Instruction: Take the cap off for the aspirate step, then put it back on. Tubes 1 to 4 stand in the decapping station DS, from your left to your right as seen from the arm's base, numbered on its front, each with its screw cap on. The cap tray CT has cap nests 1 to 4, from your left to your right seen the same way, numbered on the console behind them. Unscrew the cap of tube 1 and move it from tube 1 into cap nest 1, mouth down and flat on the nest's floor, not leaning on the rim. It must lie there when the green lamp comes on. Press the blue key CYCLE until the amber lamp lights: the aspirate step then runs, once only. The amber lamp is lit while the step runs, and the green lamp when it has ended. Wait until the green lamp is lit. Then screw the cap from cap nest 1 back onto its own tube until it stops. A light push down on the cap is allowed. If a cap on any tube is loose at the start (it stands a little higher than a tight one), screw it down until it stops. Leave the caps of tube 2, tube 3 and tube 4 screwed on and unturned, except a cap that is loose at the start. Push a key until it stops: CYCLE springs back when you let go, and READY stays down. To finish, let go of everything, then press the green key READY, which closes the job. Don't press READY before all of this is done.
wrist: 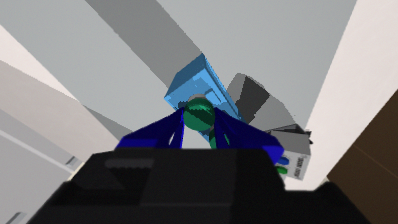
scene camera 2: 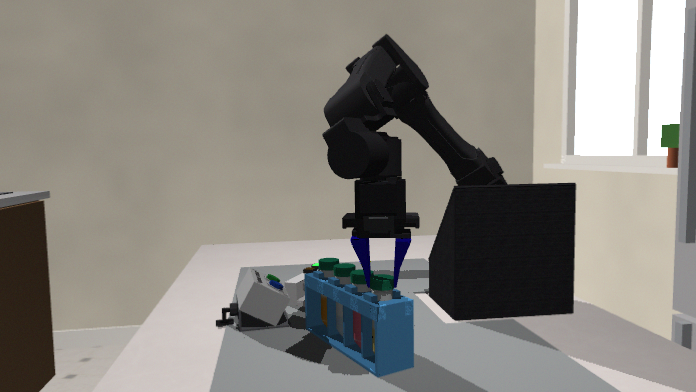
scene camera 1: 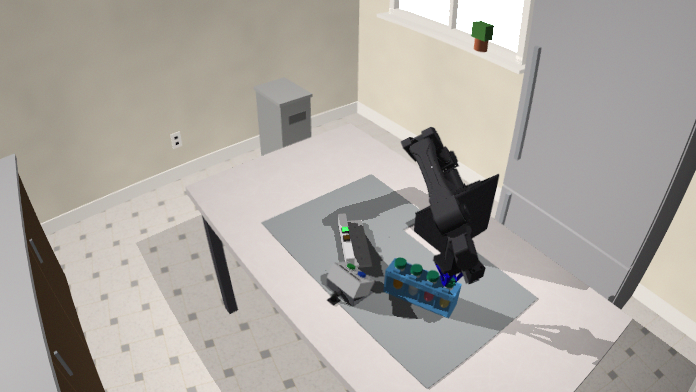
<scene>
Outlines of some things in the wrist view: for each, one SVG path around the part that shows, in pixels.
My gripper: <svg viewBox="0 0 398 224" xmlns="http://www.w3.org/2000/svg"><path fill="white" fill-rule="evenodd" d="M26 223L371 224L333 182L326 181L314 190L286 190L286 185L275 167L275 164L284 153L284 148L277 138L229 116L217 107L214 107L216 148L223 149L182 148L184 107L181 107L171 115L123 136L105 161L107 169L125 189L83 189L72 180L65 181Z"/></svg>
A green cap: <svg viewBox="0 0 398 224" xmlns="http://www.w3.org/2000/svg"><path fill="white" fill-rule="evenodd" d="M192 99L184 108L184 124L195 131L209 129L215 123L215 111L212 103L203 98Z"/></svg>
</scene>
